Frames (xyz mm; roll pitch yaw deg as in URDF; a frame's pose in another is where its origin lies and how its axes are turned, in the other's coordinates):
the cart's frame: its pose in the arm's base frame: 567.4 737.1 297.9 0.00 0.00 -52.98
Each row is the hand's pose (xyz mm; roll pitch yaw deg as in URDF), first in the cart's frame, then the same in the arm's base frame.
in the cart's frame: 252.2 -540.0 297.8 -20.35 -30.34 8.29
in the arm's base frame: 288.1 210.6 595.7 -20.35 -30.34 -44.69
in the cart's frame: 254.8 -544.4 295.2 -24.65 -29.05 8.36
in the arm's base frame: 286.2 205.9 593.1 -24.65 -29.05 -44.62
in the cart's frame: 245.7 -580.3 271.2 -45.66 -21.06 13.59
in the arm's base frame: 252.0 191.5 569.1 -45.66 -21.06 -39.39
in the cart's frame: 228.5 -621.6 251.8 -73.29 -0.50 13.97
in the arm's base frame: 208.7 180.4 549.7 -73.29 -0.50 -39.01
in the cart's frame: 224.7 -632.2 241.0 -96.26 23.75 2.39
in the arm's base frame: 197.9 177.1 538.9 -96.26 23.75 -50.59
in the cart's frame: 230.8 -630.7 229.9 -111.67 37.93 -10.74
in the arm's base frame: 202.8 173.1 527.8 -111.67 37.93 -63.72
